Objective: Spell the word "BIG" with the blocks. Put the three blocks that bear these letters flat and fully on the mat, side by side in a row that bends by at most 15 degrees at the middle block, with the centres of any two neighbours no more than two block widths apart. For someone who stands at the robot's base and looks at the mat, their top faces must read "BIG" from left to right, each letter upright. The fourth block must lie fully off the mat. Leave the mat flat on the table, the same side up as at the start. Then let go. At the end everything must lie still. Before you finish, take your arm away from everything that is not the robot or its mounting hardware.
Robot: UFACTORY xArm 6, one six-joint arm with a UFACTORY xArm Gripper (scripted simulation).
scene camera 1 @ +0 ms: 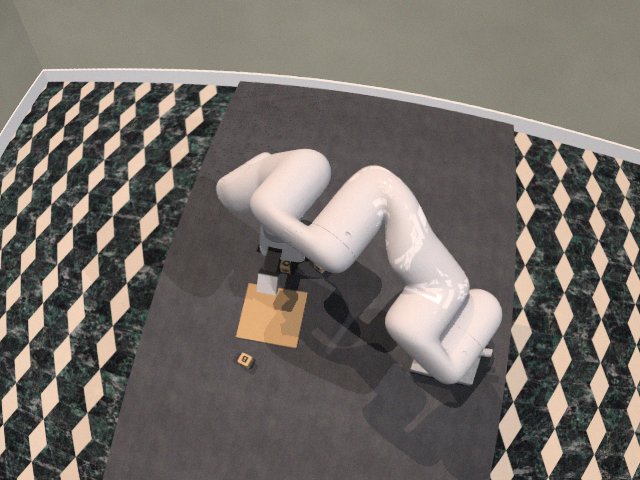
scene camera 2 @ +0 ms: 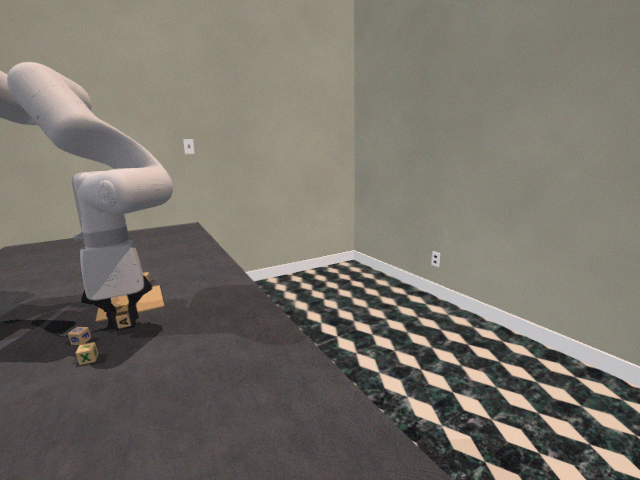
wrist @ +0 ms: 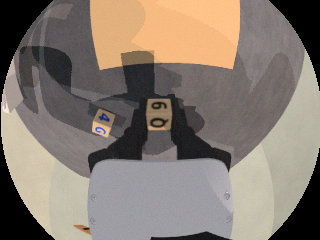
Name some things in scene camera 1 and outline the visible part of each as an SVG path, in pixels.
My gripper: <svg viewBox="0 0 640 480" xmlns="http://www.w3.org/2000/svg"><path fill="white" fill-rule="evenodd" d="M261 224L260 244L257 251L266 256L263 268L258 272L257 292L276 296L279 287L281 260L291 261L291 275L294 275L295 270L298 270L298 264L310 260L286 243L274 243L268 240L263 233Z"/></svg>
A tan mat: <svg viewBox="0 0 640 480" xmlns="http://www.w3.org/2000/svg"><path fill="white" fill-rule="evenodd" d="M249 283L236 337L297 348L308 293L278 288L278 293L275 296L256 292L257 284Z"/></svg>
